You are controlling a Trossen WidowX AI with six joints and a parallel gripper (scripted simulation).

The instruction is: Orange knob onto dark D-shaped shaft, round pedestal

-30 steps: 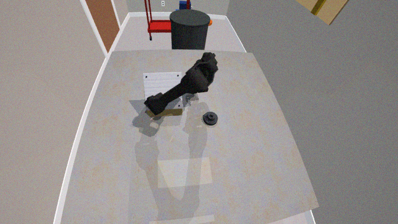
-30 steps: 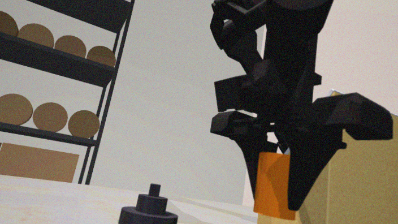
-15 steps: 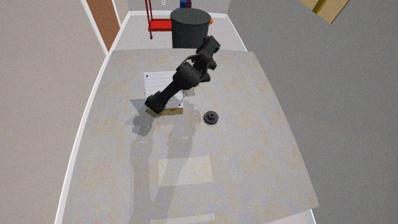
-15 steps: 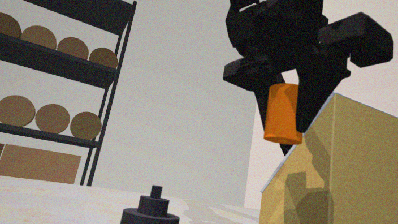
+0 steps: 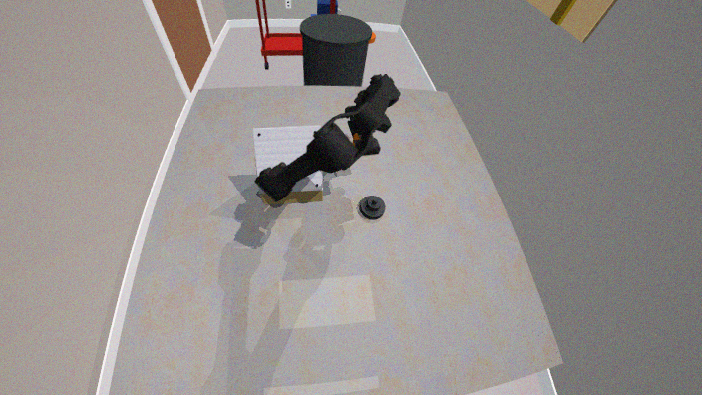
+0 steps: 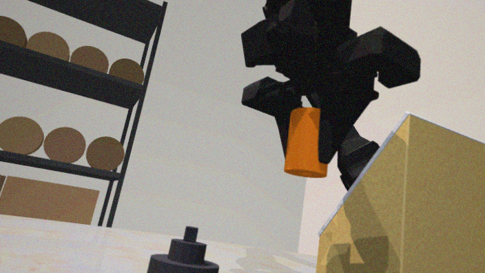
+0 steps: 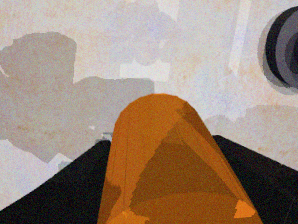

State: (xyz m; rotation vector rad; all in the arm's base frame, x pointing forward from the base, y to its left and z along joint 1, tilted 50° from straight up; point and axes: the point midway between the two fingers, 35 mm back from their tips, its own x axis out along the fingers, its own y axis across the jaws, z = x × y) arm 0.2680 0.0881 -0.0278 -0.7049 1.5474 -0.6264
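The dark round pedestal lies 4 cm ahead of my gripper tip, 16 cm to the right of it and 11 cm below it. The rest, counted from my gripper tip: orange knob (2 cm above).
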